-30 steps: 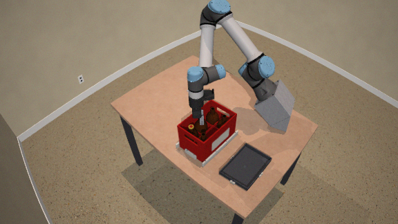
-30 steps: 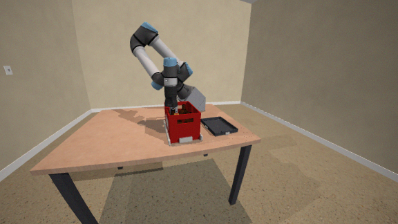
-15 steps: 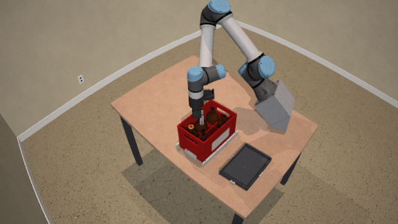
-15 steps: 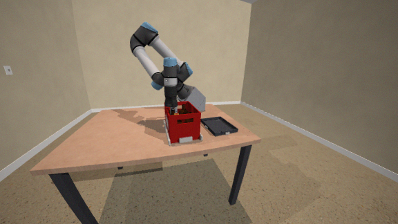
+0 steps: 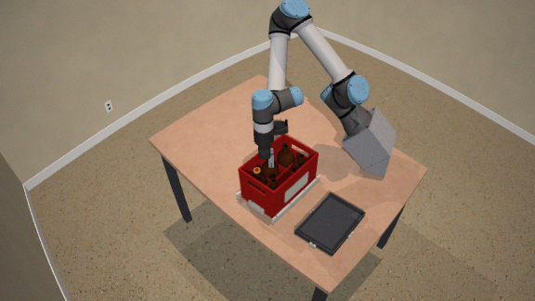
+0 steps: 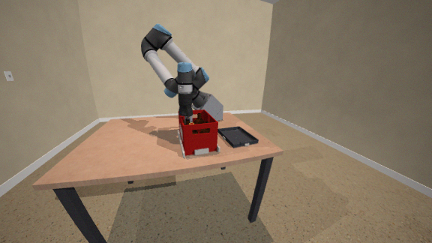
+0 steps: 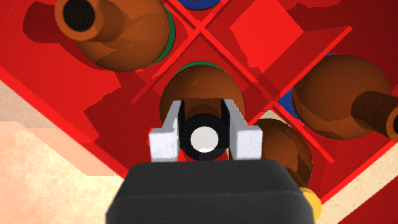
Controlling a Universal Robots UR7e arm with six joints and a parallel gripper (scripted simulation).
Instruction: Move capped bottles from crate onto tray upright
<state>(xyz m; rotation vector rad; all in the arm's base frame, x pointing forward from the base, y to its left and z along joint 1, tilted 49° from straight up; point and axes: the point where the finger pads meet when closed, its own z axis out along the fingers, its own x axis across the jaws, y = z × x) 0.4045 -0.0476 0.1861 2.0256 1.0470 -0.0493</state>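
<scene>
Now: the white-capped bottle 60 mm below my hand. Round my hand: dark tray 330 mm to the left, 130 mm below; red crate 40 mm to the left, 60 mm below.
</scene>
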